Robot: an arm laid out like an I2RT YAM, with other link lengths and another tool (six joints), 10 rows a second.
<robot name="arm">
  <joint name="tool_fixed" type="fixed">
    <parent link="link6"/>
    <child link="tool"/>
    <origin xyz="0.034 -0.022 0.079" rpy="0 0.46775 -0.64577"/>
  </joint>
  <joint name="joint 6" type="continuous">
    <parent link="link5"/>
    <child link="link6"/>
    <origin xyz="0.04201 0 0.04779" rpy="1.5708 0 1.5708"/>
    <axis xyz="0 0 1"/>
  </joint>
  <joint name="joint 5" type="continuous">
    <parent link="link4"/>
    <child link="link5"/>
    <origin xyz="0.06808 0.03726 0.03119" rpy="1.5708 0 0"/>
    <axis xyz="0 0 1"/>
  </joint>
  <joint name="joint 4" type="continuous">
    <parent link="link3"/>
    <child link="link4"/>
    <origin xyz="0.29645 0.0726 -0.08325"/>
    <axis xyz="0 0 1"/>
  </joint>
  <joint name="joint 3" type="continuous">
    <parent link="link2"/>
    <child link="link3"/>
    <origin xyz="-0.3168 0 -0.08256" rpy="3.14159 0 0"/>
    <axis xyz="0 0 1"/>
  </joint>
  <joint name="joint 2" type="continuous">
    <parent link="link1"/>
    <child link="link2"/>
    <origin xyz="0.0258 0.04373 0.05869" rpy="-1.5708 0 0"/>
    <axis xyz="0 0 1"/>
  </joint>
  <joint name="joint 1" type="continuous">
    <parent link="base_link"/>
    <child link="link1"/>
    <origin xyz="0 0 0.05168"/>
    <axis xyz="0 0 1"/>
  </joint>
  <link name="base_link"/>
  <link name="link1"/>
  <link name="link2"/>
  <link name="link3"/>
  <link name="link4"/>
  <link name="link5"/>
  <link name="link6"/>
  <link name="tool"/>
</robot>
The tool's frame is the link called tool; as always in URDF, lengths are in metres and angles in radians. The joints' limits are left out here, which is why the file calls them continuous.
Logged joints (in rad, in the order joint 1, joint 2, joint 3, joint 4, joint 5, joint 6), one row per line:
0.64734, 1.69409, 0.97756, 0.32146, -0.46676, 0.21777
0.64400, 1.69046, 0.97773, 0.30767, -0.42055, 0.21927
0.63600, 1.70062, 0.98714, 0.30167, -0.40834, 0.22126
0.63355, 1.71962, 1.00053, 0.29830, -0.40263, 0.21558
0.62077, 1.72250, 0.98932, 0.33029, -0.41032, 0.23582
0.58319, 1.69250, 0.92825, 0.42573, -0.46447, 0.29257
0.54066, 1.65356, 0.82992, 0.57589, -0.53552, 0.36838
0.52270, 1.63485, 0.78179, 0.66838, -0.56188, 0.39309
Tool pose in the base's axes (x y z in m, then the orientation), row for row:
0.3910, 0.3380, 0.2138, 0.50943, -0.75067, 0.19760, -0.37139
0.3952, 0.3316, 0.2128, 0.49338, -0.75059, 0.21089, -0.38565
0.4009, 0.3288, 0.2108, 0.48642, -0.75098, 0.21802, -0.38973
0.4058, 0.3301, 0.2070, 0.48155, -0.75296, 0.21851, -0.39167
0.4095, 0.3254, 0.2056, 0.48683, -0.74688, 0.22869, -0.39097
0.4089, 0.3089, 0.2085, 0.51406, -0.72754, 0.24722, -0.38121
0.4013, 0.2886, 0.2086, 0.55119, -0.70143, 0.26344, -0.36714
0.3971, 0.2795, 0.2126, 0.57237, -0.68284, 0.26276, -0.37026
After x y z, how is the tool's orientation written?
As a quaternion, w x y z.
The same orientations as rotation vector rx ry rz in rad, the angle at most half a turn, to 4 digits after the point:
-1.8080, 0.4759, -0.8945
-1.8205, 0.5115, -0.9354
-1.8270, 0.5304, -0.9481
-1.8358, 0.5327, -0.9549
-1.8167, 0.5563, -0.9510
-1.7488, 0.5942, -0.9163
-1.6595, 0.6233, -0.8686
-1.6012, 0.6161, -0.8682

